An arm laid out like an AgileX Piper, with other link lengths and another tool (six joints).
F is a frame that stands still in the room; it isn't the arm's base.
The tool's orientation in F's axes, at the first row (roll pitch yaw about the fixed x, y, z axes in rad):
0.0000, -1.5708, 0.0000
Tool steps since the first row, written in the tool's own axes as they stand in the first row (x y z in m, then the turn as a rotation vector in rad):
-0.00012, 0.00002, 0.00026, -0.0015, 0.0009, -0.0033
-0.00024, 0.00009, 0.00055, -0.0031, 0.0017, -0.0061
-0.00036, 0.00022, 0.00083, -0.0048, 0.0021, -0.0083
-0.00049, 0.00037, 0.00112, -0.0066, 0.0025, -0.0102
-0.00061, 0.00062, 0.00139, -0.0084, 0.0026, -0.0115
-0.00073, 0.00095, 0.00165, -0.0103, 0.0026, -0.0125
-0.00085, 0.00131, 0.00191, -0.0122, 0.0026, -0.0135
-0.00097, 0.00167, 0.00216, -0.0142, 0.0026, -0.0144
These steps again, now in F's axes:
-0.00026, 0.00002, -0.00012, 0.0033, 0.0009, -0.0015
-0.00055, 0.00009, -0.00024, 0.0061, 0.0017, -0.0031
-0.00083, 0.00022, -0.00036, 0.0083, 0.0021, -0.0048
-0.00112, 0.00037, -0.00049, 0.0102, 0.0025, -0.0066
-0.00139, 0.00062, -0.00061, 0.0115, 0.0026, -0.0084
-0.00165, 0.00095, -0.00073, 0.0125, 0.0026, -0.0103
-0.00191, 0.00131, -0.00085, 0.0135, 0.0026, -0.0122
-0.00216, 0.00167, -0.00097, 0.0144, 0.0026, -0.0142

